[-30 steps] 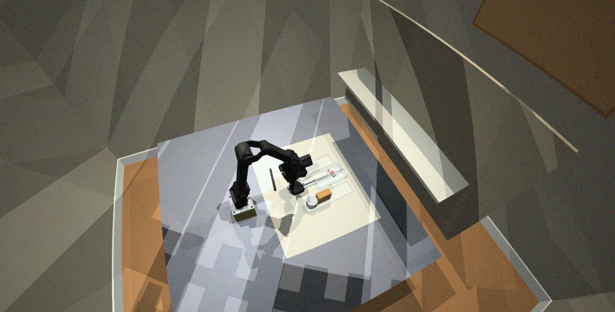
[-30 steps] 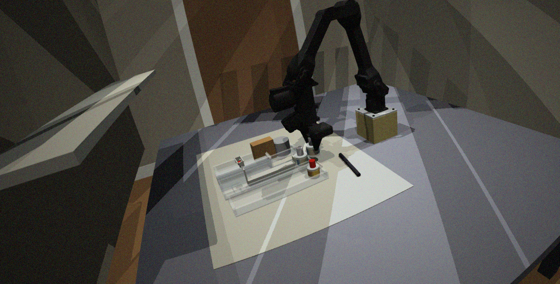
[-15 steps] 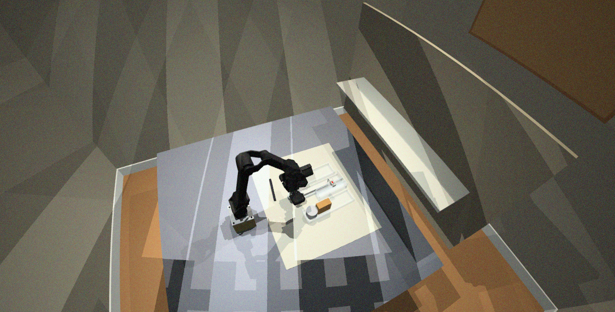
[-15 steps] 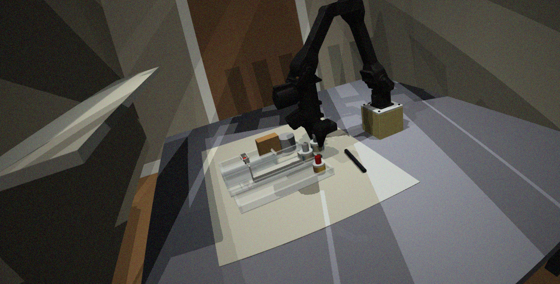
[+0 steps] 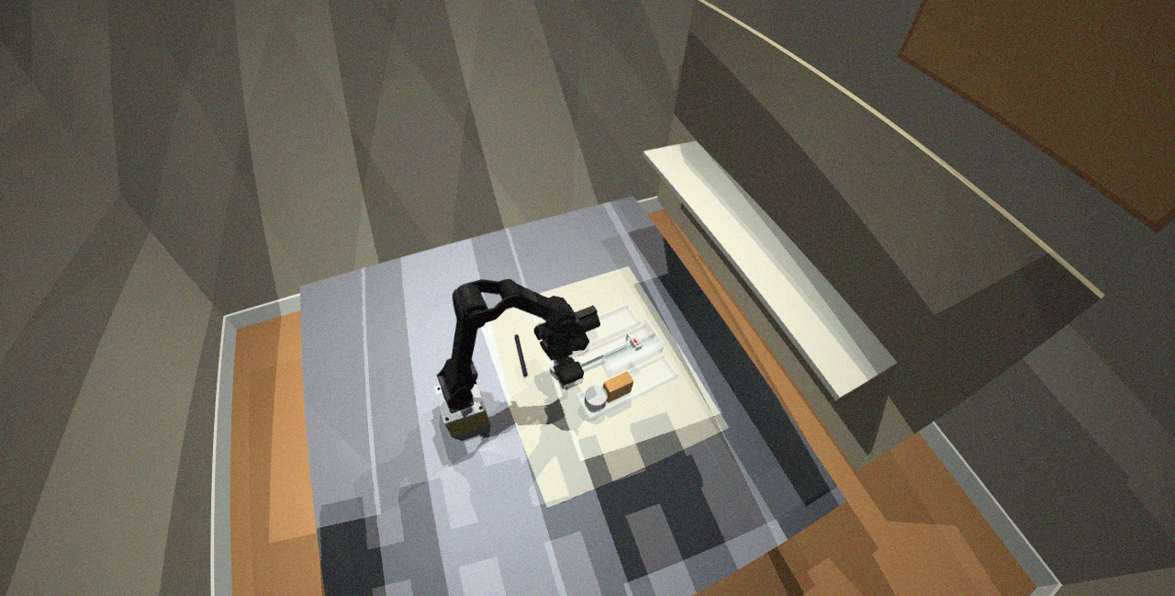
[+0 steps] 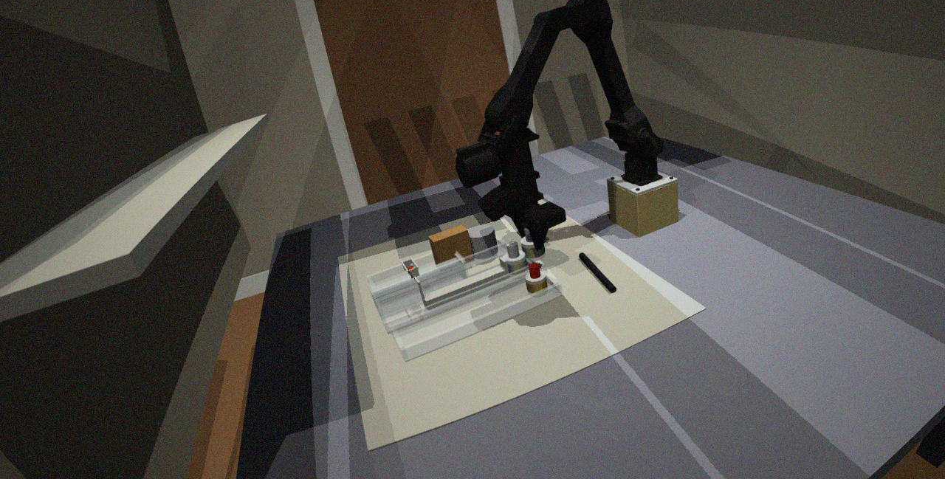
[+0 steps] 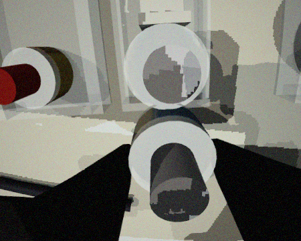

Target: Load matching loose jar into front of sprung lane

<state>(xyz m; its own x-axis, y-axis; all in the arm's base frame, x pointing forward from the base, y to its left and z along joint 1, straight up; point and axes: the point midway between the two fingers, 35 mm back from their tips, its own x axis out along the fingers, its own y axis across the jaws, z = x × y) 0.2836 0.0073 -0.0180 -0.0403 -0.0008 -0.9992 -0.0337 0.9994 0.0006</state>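
Now: the cream mat 11 cm ahead of my gripper tip, 5 cm below it and 3 cm to the right of it. Round my gripper tip: wide grey cylinder (13 cm to the right, 6 cm ahead, 2 cm below); then black rod (10 cm to the left, 7 cm behind, 4 cm below); then pusher plate (15 cm ahead, 3 cm to the right).
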